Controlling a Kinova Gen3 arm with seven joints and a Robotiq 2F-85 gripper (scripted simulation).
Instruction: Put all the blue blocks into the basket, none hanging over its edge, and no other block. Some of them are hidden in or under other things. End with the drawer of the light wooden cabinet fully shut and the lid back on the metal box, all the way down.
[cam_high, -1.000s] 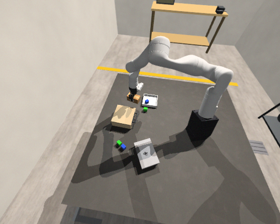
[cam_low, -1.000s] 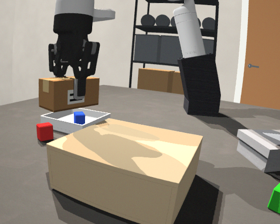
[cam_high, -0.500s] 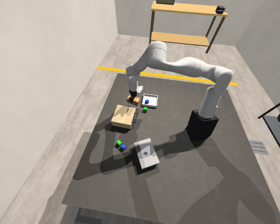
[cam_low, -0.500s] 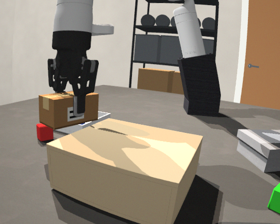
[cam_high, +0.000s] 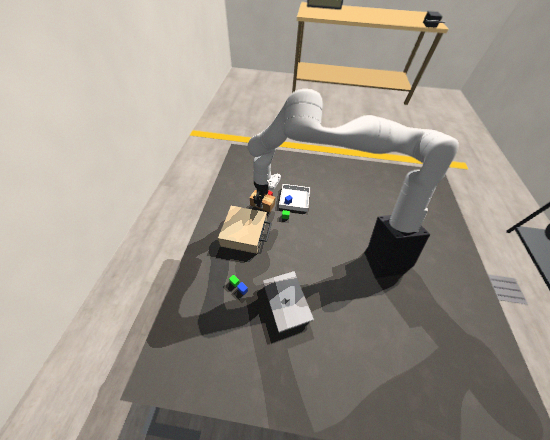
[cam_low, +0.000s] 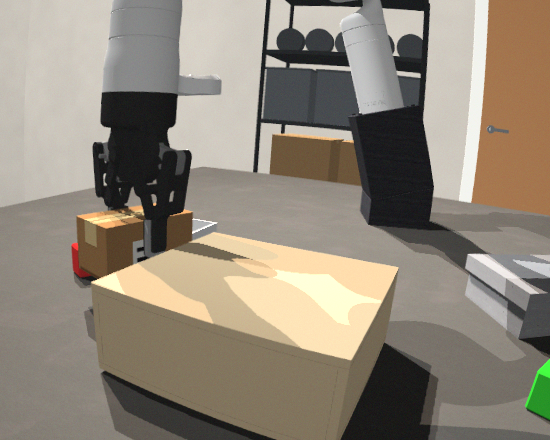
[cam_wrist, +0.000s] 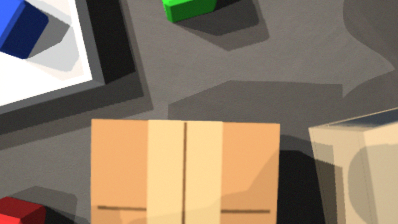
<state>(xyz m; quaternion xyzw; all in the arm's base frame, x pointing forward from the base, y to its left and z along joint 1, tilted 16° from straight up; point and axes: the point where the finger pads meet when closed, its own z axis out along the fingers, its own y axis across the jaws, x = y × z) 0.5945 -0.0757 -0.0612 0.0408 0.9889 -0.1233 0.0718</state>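
My gripper is now 90 mm to the left of the red block and 50 mm above it. The rest, counted from my hand: light wooden cabinet: 170 mm to the left, 30 mm below, 20 mm ahead; brown box: right at my hand; drawer: 160 mm to the left, 30 mm below, 10 mm ahead.
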